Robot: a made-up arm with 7 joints. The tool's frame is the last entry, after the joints. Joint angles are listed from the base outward. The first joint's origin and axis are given. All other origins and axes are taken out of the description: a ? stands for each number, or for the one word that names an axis. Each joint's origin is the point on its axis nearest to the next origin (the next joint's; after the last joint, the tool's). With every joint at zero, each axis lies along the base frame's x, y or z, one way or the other. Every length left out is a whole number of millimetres.
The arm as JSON. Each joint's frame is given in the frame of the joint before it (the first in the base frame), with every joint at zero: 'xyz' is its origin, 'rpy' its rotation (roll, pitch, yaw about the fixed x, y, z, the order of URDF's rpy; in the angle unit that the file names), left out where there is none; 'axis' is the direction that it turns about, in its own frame. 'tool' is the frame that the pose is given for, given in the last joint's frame.
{
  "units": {
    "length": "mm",
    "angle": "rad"
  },
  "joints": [
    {
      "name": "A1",
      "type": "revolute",
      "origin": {
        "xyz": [
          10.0,
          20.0,
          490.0
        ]
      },
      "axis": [
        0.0,
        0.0,
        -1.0
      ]
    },
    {
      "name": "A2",
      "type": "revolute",
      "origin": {
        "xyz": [
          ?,
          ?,
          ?
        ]
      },
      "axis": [
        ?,
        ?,
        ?
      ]
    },
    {
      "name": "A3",
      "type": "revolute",
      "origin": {
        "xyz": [
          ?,
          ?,
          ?
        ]
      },
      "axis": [
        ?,
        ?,
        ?
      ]
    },
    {
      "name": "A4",
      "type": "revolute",
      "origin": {
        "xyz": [
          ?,
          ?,
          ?
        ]
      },
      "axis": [
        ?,
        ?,
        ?
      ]
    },
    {
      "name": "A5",
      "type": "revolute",
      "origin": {
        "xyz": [
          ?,
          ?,
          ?
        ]
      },
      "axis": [
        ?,
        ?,
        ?
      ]
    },
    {
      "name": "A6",
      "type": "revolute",
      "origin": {
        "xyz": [
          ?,
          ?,
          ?
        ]
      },
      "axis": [
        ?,
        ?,
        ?
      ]
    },
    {
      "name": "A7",
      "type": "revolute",
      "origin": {
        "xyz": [
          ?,
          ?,
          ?
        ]
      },
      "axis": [
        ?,
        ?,
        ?
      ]
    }
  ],
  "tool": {
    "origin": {
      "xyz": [
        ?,
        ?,
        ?
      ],
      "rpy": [
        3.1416,
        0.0,
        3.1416
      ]
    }
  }
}
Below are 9 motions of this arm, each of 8 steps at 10 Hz.
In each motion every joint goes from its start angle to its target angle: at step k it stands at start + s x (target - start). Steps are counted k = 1, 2, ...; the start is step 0. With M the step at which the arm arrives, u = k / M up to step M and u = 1 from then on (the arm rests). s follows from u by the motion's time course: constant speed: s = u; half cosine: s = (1 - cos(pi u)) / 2; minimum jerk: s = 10 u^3 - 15 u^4 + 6 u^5.
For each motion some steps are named. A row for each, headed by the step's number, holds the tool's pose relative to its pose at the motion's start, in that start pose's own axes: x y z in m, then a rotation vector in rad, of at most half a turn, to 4 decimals.
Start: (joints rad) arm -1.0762 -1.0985 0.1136 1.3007 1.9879 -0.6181 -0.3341
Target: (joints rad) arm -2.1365 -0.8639 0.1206 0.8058 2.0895 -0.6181 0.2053
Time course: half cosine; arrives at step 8
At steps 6, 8:
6: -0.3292 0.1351 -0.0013 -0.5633 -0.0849 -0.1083
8: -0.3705 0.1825 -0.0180 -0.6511 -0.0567 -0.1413

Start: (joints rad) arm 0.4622 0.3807 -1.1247 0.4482 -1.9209 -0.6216 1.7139
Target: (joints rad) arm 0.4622 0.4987 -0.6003 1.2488 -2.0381 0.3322 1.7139
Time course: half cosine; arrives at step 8
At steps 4, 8:
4: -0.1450 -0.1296 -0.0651 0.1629 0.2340 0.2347
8: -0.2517 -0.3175 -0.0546 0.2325 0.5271 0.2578

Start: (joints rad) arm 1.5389 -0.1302 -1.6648 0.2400 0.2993 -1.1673 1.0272
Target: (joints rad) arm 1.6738 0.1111 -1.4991 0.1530 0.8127 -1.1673 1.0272
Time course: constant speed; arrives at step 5
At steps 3, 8:
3: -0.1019 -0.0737 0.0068 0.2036 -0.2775 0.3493
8: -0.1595 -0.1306 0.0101 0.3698 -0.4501 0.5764

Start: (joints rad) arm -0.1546 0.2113 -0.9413 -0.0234 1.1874 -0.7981 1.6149
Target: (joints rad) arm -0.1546 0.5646 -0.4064 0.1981 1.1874 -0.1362 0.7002
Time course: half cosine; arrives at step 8
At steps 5, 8:
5: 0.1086 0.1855 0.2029 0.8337 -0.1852 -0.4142
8: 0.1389 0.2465 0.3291 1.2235 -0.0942 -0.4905

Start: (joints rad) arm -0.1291 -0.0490 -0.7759 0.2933 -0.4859 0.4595 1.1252
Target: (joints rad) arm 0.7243 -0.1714 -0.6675 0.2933 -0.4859 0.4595 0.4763
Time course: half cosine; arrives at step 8
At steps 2, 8:
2: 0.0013 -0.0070 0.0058 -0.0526 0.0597 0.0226
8: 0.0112 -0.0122 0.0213 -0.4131 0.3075 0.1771

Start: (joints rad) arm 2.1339 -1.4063 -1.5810 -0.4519 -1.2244 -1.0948 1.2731
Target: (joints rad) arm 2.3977 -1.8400 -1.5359 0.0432 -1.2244 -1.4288 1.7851
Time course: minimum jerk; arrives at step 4
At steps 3, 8:
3: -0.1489 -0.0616 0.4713 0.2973 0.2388 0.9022
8: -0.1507 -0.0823 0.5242 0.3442 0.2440 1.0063

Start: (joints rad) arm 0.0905 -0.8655 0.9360 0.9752 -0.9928 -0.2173 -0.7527
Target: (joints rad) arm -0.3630 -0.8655 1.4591 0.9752 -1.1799 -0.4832 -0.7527
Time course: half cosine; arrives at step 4
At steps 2, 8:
2: 0.1194 -0.0955 -0.0505 -0.0404 -0.2810 -0.0379
8: 0.2223 -0.2090 -0.0707 -0.0875 -0.5460 -0.0146

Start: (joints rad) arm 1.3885 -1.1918 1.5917 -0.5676 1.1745 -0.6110 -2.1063
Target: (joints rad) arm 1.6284 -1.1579 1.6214 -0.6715 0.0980 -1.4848 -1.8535
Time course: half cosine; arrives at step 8
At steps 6, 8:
6: 0.0982 0.1990 -0.0753 1.2068 -0.3257 -0.1868
8: 0.1135 0.2312 -0.0791 1.4085 -0.4328 -0.1985

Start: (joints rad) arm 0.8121 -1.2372 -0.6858 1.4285 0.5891 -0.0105 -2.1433
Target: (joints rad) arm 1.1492 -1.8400 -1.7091 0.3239 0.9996 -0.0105 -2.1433
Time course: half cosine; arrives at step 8
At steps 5, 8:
5: -0.5235 0.2277 0.2869 0.8544 0.7189 0.3416
8: -0.6618 0.2092 0.4916 1.1143 1.0292 0.2477

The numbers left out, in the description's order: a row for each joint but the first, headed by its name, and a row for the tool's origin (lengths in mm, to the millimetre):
A2: xyz 10.0 -10.0 0.0, axis 0.0 1.0 0.0
A3: xyz -20.0 0.0 520.0, axis 0.0 0.0 -1.0
A4: xyz -20.0 0.0 0.0, axis 0.0 1.0 0.0
A5: xyz 20.0 0.0 380.0, axis 0.0 0.0 -1.0
A6: xyz 30.0 -10.0 0.0, axis 0.0 1.0 0.0
A7: xyz -10.0 0.0 60.0, axis 0.0 0.0 -1.0
tool: xyz 10.0 -20.0 0.0

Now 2 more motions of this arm.
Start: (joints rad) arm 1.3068 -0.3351 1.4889 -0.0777 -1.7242 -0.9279 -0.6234
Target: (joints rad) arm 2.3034 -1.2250 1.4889 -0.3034 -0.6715 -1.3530 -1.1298
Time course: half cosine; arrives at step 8
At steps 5, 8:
5: -0.1189 0.7025 -0.0002 1.6283 0.4417 -0.0967
8: -0.1506 0.9602 0.2750 2.3348 0.7316 -0.2011

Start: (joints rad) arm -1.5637 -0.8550 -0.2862 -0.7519 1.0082 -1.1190 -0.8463
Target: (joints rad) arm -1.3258 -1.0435 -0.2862 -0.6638 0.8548 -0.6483 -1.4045
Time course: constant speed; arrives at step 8
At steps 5, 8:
5: -0.0118 0.0609 -0.1369 -0.1521 0.0230 -0.4821
8: -0.0091 0.1107 -0.2155 -0.2425 0.0333 -0.7857

